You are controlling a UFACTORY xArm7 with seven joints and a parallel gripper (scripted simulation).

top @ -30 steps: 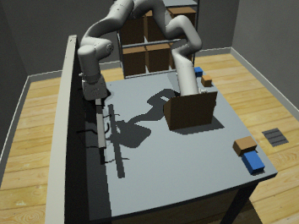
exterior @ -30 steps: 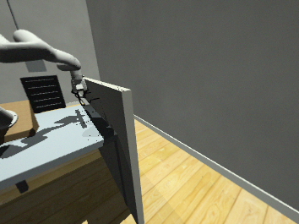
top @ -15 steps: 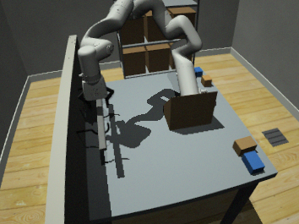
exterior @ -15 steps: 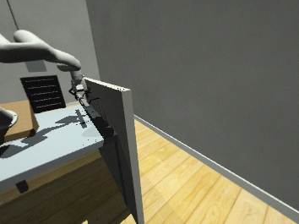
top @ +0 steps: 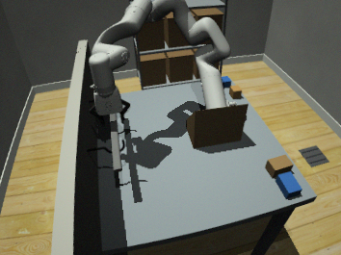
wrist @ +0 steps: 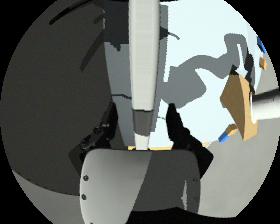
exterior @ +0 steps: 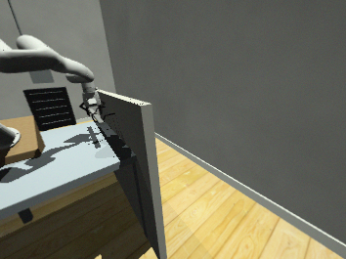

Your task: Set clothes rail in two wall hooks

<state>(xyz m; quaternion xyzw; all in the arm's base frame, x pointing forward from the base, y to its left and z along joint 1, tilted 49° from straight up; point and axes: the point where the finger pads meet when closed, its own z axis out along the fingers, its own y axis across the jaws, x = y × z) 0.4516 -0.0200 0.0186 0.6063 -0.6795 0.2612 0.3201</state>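
The clothes rail lies 20 mm below my hand. Round my hand: wall panel: 400 mm below, 120 mm ahead, 10 mm to the right; brown block: 610 mm behind, 320 mm to the left, 150 mm below.
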